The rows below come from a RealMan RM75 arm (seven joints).
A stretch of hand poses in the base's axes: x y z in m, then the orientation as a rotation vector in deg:
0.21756 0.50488 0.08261 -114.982 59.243 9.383
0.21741 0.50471 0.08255 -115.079 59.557 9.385
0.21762 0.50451 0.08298 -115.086 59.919 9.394
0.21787 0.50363 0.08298 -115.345 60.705 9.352
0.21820 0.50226 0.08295 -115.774 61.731 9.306
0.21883 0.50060 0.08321 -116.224 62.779 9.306
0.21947 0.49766 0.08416 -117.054 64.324 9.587
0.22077 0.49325 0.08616 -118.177 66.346 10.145
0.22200 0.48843 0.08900 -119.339 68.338 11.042
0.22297 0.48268 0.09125 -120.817 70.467 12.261
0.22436 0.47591 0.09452 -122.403 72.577 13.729
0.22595 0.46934 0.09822 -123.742 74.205 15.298
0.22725 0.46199 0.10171 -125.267 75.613 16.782
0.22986 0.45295 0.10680 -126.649 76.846 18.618
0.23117 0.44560 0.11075 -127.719 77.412 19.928
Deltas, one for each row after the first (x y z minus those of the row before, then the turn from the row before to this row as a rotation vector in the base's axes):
-0.00015 -0.00017 -0.00006 -0.183 0.172 -0.158
0.00021 -0.00020 0.00043 -0.120 0.180 -0.218
0.00025 -0.00088 0.00000 -0.488 0.404 -0.402
0.00033 -0.00137 -0.00003 -0.715 0.554 -0.484
0.00063 -0.00166 0.00026 -0.728 0.600 -0.471
0.00064 -0.00294 0.00095 -1.135 1.107 -0.533
0.00130 -0.00441 0.00200 -1.468 1.578 -0.613
0.00123 -0.00482 0.00284 -1.398 1.790 -0.467
0.00097 -0.00575 0.00225 -1.625 2.133 -0.318
0.00139 -0.00677 0.00327 -1.650 2.302 -0.185
0.00159 -0.00657 0.00370 -1.252 2.081 0.021
0.00130 -0.00735 0.00349 -1.352 1.969 0.211
0.00261 -0.00904 0.00509 -1.083 2.078 0.325
0.00131 -0.00735 0.00395 -0.714 1.370 0.442

